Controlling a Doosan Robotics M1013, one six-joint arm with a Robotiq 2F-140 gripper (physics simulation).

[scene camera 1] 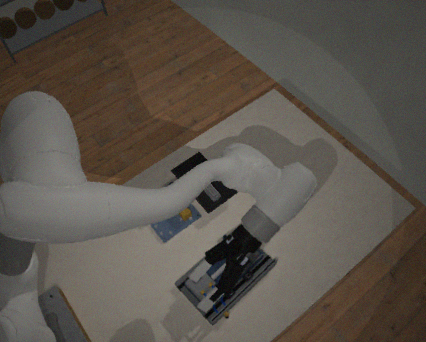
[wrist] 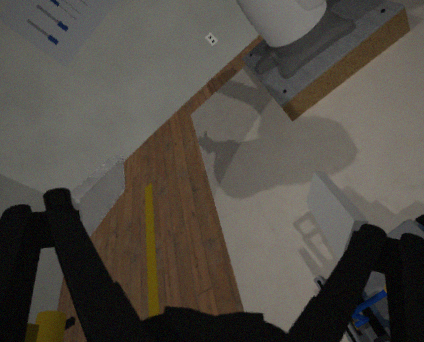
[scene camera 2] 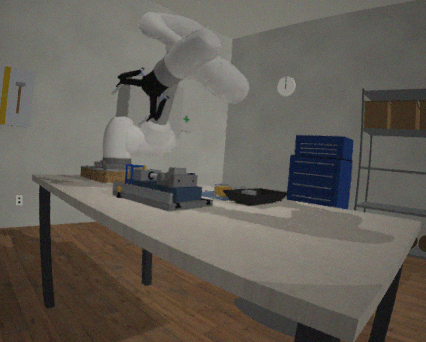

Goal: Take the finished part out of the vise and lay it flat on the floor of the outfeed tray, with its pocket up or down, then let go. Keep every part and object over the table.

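Pixels of known places: gripper, fingertip midpoint: [scene camera 1: 196, 293] [wrist: 217, 180] [scene camera 2: 127, 107]; arm's base at its link origin: [wrist: 305, 40] [scene camera 2: 116, 168].
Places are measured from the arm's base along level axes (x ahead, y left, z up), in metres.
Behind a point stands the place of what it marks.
The outfeed tray [scene camera 1: 189, 164] @[y 0.362, x 0.756, z -0.033 m] [scene camera 2: 260, 199] @[y 0.203, x 0.823, z -0.036 m] is black and low, partly hidden under the arm in scene camera 1. A light grey part [scene camera 1: 212, 192] @[y 0.202, x 0.764, z -0.028 m] [scene camera 2: 248, 192] @[y 0.187, x 0.779, z -0.017 m] shows inside it and looks low and flat; which way its pocket faces is too small to tell. The vise [scene camera 1: 240, 292] @[y -0.171, x 0.637, z -0.011 m] [scene camera 2: 180, 195] @[y -0.092, x 0.771, z -0.022 m] has grey jaws and a blue body on a grey base; my gripper partly covers it in scene camera 1, so I cannot see fully between its jaws. My gripper [scene camera 1: 214, 276] [scene camera 2: 134, 104] @[y -0.167, x 0.497, z 0.250 m] [wrist: 217, 180] @[y -0.167, x 0.497, z 0.250 m] is wide open and empty, tilted, high above the table and away from the tray.
A blue mat [scene camera 1: 167, 231] @[y 0.167, x 0.547, z -0.052 m] with a yellow block [scene camera 1: 185, 214] [scene camera 2: 223, 190] lies beside the tray. A blue wire bracket [scene camera 2: 132, 172] @[y -0.161, x 0.576, z 0.026 m] [wrist: 370, 303] @[y -0.137, x 0.570, z 0.049 m] stands at the vise. A pale grey panel [wrist: 332, 210] stands near it in the wrist view. The arm's base plate [wrist: 325, 55] @[y 0.006, x 0.103, z 0.001 m] is at the table's far end.
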